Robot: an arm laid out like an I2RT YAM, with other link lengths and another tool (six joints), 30 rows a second.
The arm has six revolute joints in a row. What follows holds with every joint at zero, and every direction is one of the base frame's. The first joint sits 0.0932 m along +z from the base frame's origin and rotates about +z. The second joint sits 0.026 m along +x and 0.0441 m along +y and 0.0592 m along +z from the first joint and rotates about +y. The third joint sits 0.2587 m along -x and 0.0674 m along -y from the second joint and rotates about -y. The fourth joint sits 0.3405 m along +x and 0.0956 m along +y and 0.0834 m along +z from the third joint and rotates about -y. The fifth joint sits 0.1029 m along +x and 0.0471 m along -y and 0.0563 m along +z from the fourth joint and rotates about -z. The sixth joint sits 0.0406 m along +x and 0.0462 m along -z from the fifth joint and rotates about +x. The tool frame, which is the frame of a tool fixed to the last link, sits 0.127 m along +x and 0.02 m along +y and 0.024 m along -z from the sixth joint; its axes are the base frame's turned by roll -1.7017, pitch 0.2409 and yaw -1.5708 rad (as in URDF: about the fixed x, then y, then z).
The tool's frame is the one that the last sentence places.
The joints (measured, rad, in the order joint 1, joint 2, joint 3, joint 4, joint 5, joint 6), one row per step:
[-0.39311, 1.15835, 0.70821, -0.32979, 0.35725, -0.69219]
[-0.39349, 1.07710, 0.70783, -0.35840, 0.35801, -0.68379]
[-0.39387, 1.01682, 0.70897, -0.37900, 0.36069, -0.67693]
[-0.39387, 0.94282, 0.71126, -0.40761, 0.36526, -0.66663]
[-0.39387, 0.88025, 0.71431, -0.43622, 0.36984, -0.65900]
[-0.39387, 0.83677, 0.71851, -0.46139, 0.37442, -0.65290]
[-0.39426, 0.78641, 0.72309, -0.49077, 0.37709, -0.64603]
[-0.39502, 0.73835, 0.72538, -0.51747, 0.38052, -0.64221]
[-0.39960, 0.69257, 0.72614, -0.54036, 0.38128, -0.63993]
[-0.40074, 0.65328, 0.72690, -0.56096, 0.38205, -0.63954]
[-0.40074, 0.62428, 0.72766, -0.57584, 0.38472, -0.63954]
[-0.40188, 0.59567, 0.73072, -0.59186, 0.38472, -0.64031]
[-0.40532, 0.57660, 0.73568, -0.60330, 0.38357, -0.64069]
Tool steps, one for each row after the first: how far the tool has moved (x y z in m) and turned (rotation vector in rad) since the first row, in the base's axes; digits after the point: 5 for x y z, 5 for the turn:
[-0.00370, 0.00149, 0.02786, -0.01634, -0.05299, -0.00632]
[-0.00745, 0.00264, 0.04904, -0.03006, -0.09410, -0.01288]
[-0.01390, 0.00486, 0.07435, -0.04549, -0.14330, -0.02243]
[-0.02117, 0.00735, 0.09489, -0.05799, -0.18117, -0.03027]
[-0.02753, 0.00941, 0.10888, -0.06575, -0.20475, -0.03724]
[-0.03541, 0.01228, 0.12431, -0.07299, -0.23213, -0.04349]
[-0.04372, 0.01496, 0.13769, -0.08158, -0.25573, -0.04889]
[-0.05228, 0.01658, 0.14964, -0.08995, -0.27883, -0.05507]
[-0.05960, 0.01909, 0.15939, -0.09740, -0.29699, -0.05682]
[-0.06522, 0.02102, 0.16659, -0.10429, -0.31029, -0.05880]
[-0.07099, 0.02299, 0.17439, -0.11058, -0.32434, -0.05934]
[-0.07538, 0.02371, 0.18087, -0.11532, -0.33588, -0.06146]

